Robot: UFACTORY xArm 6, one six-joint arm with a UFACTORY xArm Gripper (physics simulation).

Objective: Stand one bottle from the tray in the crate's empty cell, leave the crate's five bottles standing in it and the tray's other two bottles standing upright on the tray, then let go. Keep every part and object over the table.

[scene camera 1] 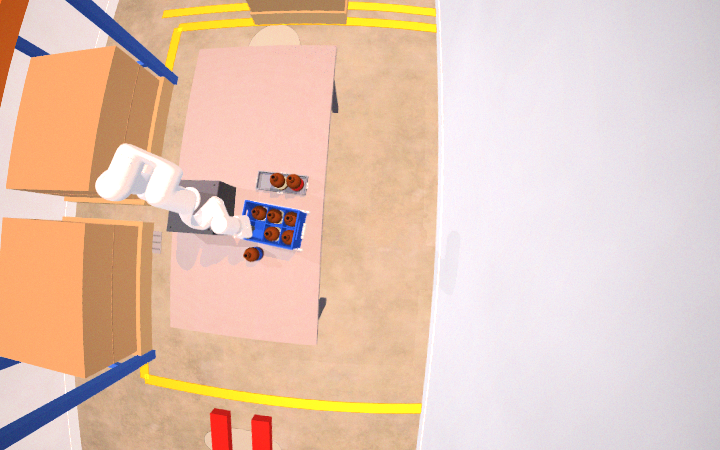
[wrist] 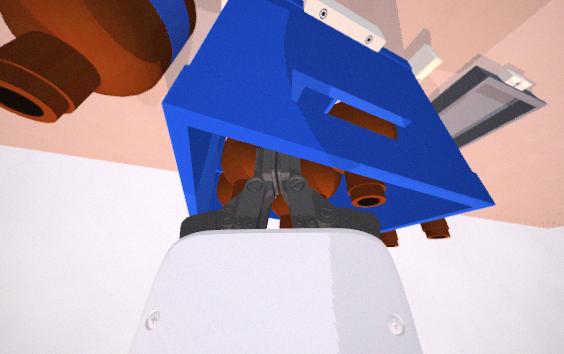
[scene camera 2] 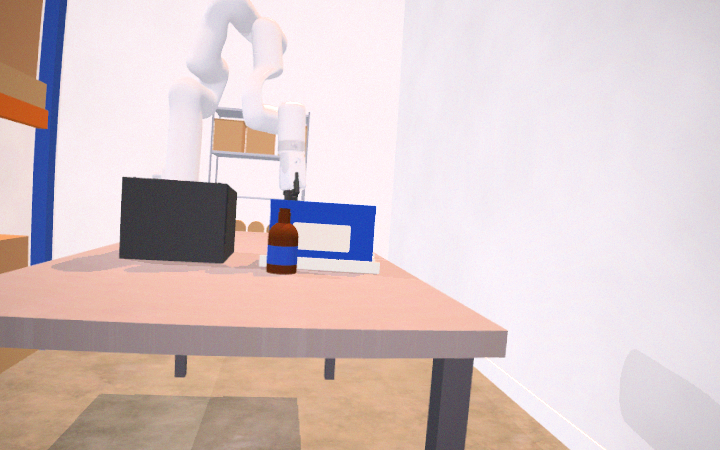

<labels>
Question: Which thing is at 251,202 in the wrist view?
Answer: My gripper.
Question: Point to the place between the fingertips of my gripper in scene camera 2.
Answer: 290,216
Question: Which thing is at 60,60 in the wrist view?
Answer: A blue-label bottle.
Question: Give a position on a blue-label bottle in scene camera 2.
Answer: At 282,249
</labels>
